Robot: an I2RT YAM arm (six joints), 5 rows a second.
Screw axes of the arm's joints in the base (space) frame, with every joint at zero. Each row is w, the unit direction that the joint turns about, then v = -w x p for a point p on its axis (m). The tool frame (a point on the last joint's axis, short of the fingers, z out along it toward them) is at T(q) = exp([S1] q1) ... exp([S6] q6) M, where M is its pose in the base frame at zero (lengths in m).
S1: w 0 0 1 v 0 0 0
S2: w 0 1 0 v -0.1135 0 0.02
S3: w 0 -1 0 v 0.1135 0 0.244
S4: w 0 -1 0 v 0.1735 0 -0.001
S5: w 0 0 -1 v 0 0.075 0
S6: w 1 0 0 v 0 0.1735 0
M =
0 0 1 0.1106
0 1 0 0
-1 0 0 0.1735
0 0 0 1
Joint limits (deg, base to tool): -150..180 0..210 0..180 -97..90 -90..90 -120..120
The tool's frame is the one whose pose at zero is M.
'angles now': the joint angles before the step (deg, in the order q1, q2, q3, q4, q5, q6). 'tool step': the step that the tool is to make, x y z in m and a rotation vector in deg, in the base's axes. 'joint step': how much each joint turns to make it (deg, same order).
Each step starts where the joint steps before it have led.
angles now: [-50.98, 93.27, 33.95, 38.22, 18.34, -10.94]
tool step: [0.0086, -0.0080, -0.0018, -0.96, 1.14, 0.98]
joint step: [0.28, 2.82, 2.26, 1.13, -0.13, -1.73]
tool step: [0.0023, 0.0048, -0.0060, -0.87, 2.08, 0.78]
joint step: [0.96, 0.83, -1.04, 1.88, 0.92, -2.07]
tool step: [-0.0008, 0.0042, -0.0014, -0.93, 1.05, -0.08]
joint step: [0.49, -0.27, -1.08, 1.23, 1.02, -1.19]
